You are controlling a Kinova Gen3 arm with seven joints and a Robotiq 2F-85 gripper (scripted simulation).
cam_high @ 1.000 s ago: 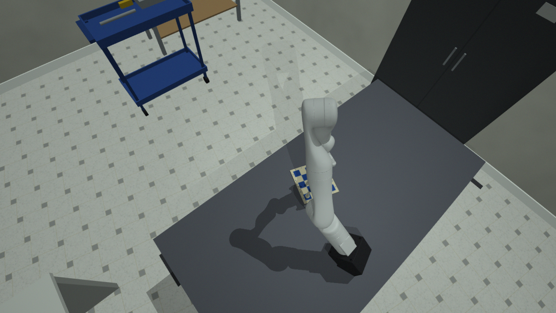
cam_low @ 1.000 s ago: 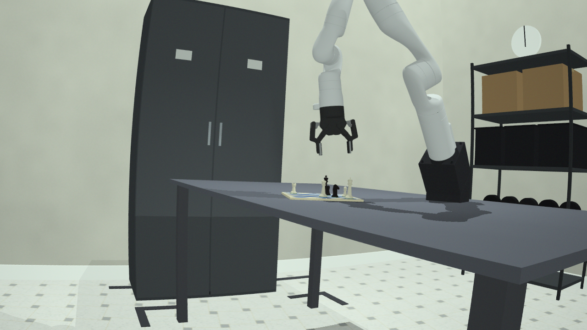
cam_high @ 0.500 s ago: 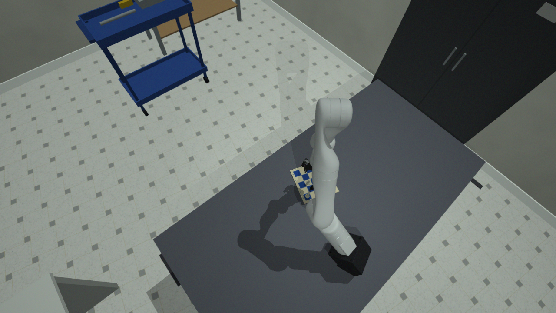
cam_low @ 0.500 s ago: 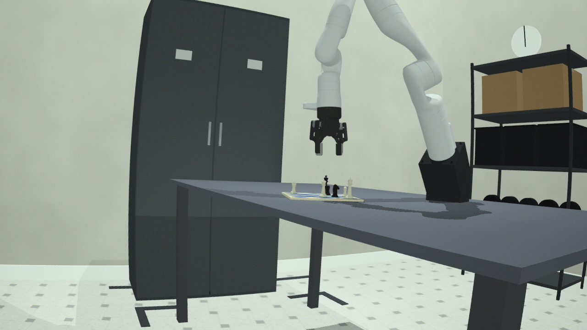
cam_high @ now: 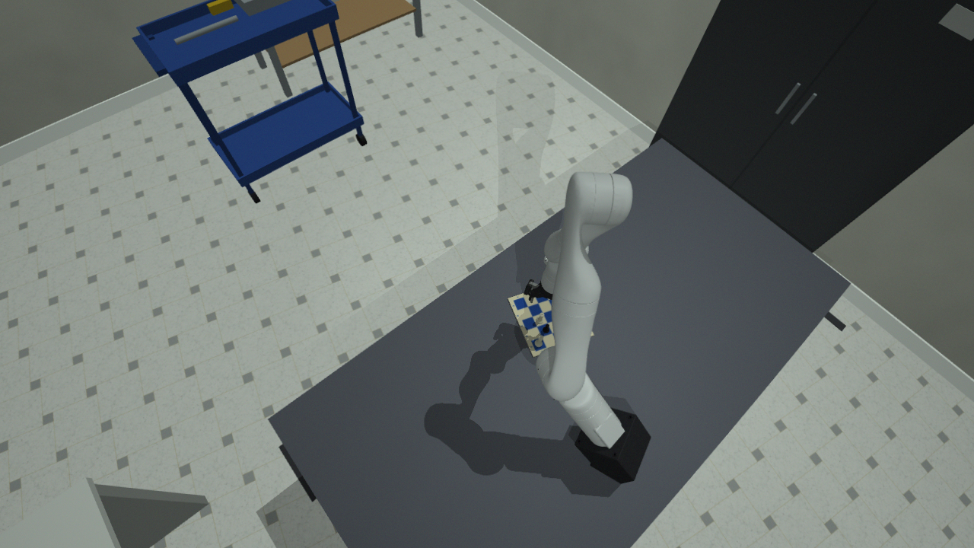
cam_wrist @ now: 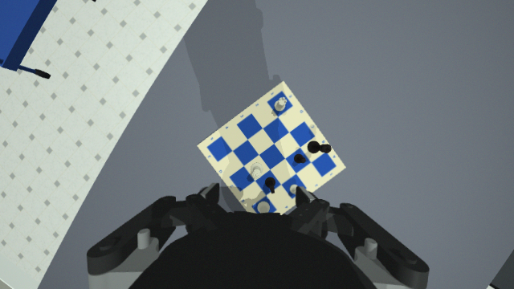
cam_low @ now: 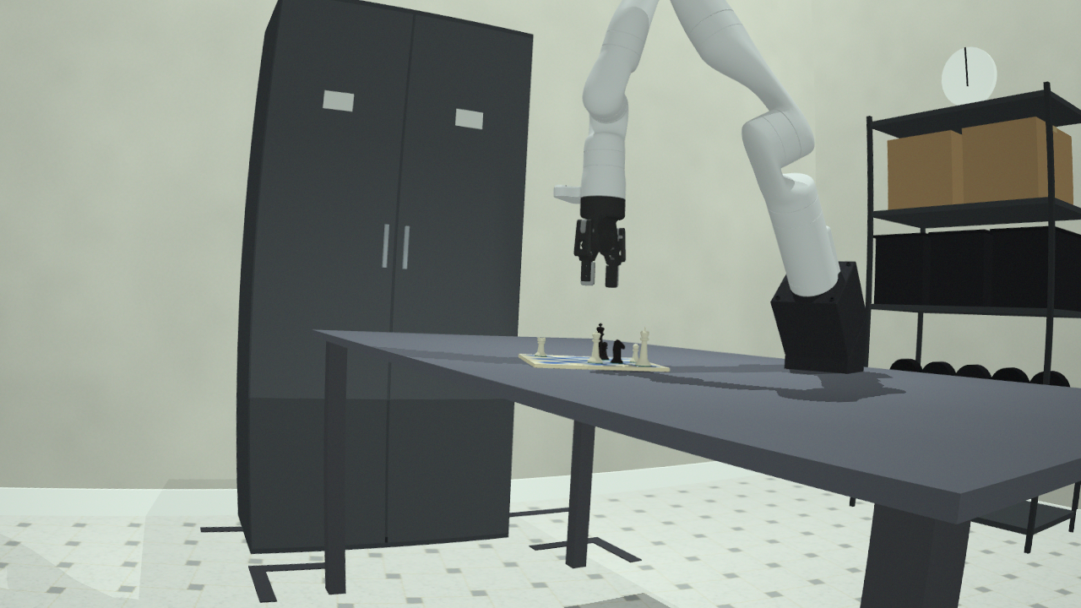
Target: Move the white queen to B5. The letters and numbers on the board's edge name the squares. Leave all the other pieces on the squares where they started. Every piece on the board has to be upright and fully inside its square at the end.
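The chessboard is 1 cm behind my hand, 4 cm to the right of it and 13 cm below it. Also, from my hand: black king 6 cm behind, 11 cm to the right, 10 cm below; black pawn 5 cm behind, 7 cm to the right, 12 cm below; small white piece 8 cm behind, 2 cm to the right, 12 cm below.
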